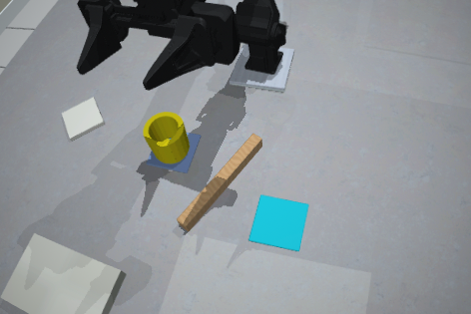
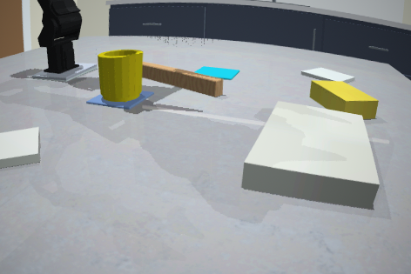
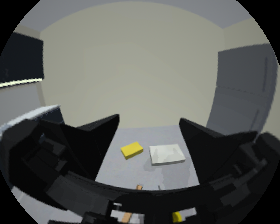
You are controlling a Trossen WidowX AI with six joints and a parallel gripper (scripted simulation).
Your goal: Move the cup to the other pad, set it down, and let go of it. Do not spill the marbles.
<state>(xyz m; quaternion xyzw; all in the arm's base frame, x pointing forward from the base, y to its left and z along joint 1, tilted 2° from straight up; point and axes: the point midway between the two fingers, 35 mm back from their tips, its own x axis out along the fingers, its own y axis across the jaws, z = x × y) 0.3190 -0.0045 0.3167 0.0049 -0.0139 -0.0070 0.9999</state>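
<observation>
The yellow cup is 29 cm below my gripper tip, 10 cm behind it and 7 cm to the right of it. The rest, counted from my gripper tip: wooden bar (32 cm below, 7 cm behind, 4 cm to the left); then blue pad (34 cm below, 10 cm behind, 7 cm to the right); then cyan pad (34 cm below, 16 cm to the left, 4 cm behind).
</observation>
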